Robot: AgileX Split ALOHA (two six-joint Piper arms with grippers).
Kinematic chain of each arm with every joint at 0, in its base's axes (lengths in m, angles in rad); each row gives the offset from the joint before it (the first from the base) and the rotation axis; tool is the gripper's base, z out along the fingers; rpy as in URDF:
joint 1: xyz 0 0 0.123 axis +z
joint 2: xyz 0 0 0 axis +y
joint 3: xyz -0.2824 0 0.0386 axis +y
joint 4: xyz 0.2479 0 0.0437 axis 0.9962 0 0.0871
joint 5: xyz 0 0 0 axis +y
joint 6: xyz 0.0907 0 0.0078 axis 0.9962 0 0.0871
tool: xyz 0 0 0 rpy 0 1.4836 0
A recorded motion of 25 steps. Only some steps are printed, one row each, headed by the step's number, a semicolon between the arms.
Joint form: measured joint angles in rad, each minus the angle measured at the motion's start. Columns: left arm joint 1, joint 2, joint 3, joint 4, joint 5, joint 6; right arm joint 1, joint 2, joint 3, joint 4, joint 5, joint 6.
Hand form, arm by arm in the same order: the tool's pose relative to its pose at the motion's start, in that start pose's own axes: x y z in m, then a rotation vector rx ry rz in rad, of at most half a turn. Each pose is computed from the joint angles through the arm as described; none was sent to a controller.
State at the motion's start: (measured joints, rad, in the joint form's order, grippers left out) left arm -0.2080 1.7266 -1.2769 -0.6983 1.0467 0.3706; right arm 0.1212 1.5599 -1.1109 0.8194 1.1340 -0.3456
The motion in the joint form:
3: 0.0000 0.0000 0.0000 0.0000 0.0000 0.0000; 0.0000 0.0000 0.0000 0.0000 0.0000 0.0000
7: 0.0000 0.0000 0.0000 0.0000 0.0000 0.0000; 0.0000 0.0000 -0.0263 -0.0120 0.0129 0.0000
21: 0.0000 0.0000 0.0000 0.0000 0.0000 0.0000; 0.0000 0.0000 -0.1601 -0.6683 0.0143 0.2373
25: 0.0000 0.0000 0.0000 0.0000 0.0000 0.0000; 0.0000 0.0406 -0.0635 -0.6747 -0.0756 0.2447
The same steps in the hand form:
3: 0.0000 0.0000 0.0000 0.0000 0.0000 0.0000; 0.0000 0.0000 0.0000 0.0000 0.0000 0.0000
7: 0.0000 0.0000 0.0000 0.0000 0.0000 0.0000; -0.0032 0.0037 -0.0044 0.0045 -0.0039 -0.0224
21: 0.0000 0.0000 0.0000 0.0000 0.0000 0.0000; -0.0177 -0.0248 -0.0426 0.5864 0.0021 -0.1164
25: 0.0000 0.0000 0.0000 0.0000 0.0000 0.0000; -0.0121 -0.0499 -0.0164 0.5988 0.0406 -0.0808

